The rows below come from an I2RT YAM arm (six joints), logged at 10 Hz.
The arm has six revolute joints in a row. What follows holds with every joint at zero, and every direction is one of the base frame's. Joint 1 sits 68.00 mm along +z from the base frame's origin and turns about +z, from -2.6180 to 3.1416 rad. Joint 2 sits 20.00 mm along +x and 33.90 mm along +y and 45.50 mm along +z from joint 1 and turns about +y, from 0.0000 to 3.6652 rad. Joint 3 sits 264.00 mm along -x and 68.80 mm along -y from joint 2 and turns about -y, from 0.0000 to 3.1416 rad. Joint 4 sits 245.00 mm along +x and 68.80 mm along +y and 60.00 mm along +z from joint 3 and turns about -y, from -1.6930 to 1.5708 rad. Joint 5 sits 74.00 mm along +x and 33.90 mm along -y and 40.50 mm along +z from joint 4 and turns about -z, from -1.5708 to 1.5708 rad. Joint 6 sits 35.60 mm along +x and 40.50 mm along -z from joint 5 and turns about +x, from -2.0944 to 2.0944 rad. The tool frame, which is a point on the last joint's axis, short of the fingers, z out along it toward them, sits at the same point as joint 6; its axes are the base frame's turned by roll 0.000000, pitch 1.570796 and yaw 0.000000 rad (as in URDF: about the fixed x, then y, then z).
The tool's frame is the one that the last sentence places.
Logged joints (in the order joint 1, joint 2, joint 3, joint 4, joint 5, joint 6), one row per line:
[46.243 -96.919 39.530 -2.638 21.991 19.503]
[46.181 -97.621 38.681 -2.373 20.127 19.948]
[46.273 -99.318 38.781 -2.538 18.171 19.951]
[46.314 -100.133 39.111 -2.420 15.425 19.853]
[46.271 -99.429 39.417 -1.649 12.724 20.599]
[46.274 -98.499 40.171 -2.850 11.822 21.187]
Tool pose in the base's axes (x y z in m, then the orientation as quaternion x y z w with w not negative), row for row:
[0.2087 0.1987 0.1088 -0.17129 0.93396 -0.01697 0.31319]
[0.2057 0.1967 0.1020 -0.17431 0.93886 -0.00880 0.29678]
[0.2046 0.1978 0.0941 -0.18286 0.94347 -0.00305 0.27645]
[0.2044 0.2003 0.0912 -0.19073 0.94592 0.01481 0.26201]
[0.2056 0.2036 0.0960 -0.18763 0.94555 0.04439 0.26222]
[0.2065 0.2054 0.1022 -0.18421 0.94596 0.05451 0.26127]
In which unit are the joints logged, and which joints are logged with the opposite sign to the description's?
The joints are logged in degrees. Opposite sign: joint 2.
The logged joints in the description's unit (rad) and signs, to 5 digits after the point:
[0.80709 1.69156 0.68993 -0.04604 0.38382 0.34039]
[0.80601 1.70381 0.67511 -0.04142 0.35128 0.34816]
[0.80762 1.73343 0.67686 -0.04430 0.31714 0.34821]
[0.80833 1.74765 0.68262 -0.04224 0.26922 0.34650]
[0.80758 1.73536 0.68796 -0.02878 0.22208 0.35952]
[0.80763 1.71913 0.70112 -0.04974 0.20633 0.36978]

